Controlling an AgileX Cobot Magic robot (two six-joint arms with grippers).
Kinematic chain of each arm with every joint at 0, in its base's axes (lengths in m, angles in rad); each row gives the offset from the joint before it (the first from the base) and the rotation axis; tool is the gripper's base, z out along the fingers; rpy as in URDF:
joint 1: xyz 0 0 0.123 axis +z
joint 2: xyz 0 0 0 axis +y
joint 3: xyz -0.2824 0 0.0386 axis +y
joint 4: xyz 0.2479 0 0.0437 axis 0.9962 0 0.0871
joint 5: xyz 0 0 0 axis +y
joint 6: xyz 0.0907 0 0.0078 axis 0.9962 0 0.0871
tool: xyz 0 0 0 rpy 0 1.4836 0
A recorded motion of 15 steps. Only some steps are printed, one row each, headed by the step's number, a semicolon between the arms.
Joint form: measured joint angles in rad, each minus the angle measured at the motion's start. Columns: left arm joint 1, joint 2, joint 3, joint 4, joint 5, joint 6; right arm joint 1, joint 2, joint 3, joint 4, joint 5, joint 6.
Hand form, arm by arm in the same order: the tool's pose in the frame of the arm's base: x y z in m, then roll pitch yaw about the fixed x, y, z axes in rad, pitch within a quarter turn. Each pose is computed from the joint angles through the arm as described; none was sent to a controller.
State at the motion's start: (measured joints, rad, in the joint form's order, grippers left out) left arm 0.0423 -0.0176 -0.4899 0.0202 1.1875 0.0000; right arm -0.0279 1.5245 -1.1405 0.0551 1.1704 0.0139
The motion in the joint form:
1: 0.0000 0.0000 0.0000 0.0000 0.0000 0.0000; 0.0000 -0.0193 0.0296 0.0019 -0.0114 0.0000
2: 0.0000 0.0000 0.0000 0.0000 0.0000 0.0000; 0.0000 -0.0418 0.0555 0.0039 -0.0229 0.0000
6: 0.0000 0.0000 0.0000 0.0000 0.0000 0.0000; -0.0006 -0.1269 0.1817 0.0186 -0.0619 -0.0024
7: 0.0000 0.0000 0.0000 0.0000 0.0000 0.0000; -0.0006 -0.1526 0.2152 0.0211 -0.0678 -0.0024
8: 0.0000 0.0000 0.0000 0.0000 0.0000 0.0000; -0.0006 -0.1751 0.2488 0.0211 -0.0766 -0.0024
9: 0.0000 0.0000 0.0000 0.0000 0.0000 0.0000; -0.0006 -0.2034 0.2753 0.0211 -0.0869 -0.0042
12: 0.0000 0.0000 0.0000 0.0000 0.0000 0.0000; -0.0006 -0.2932 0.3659 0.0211 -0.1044 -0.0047
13: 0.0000 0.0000 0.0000 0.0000 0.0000 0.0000; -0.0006 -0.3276 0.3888 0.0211 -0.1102 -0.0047
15: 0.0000 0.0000 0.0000 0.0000 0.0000 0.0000; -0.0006 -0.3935 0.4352 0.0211 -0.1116 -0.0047
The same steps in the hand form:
1: -0.0123 0.0012 0.2643 3.1116 0.9779 -3.1128; 0.2751 -0.0029 0.2620 3.0855 0.1033 3.0768
2: -0.0123 0.0012 0.2643 3.1116 0.9779 -3.1128; 0.2693 -0.0026 0.2616 3.0835 0.1113 3.0754
6: -0.0123 0.0012 0.2643 3.1116 0.9779 -3.1128; 0.2424 -0.0009 0.2518 3.0707 0.1087 3.0685
7: -0.0123 0.0012 0.2643 3.1116 0.9779 -3.1128; 0.2344 -0.0005 0.2495 3.0686 0.1067 3.0670
8: -0.0123 0.0012 0.2643 3.1116 0.9779 -3.1128; 0.2271 -0.0003 0.2463 3.0690 0.1044 3.0664
9: -0.0123 0.0012 0.2643 3.1116 0.9779 -3.1128; 0.2203 -0.0001 0.2461 3.0689 0.1166 3.0675
12: -0.0123 0.0012 0.2643 3.1116 0.9779 -3.1128; 0.1964 0.0005 0.2420 3.0687 0.1333 3.0667
13: -0.0123 0.0012 0.2643 3.1116 0.9779 -3.1128; 0.1892 0.0007 0.2429 3.0680 0.1506 3.0662
15: -0.0123 0.0012 0.2643 3.1116 0.9779 -3.1128; 0.1743 0.0011 0.2429 3.0671 0.1715 3.0659

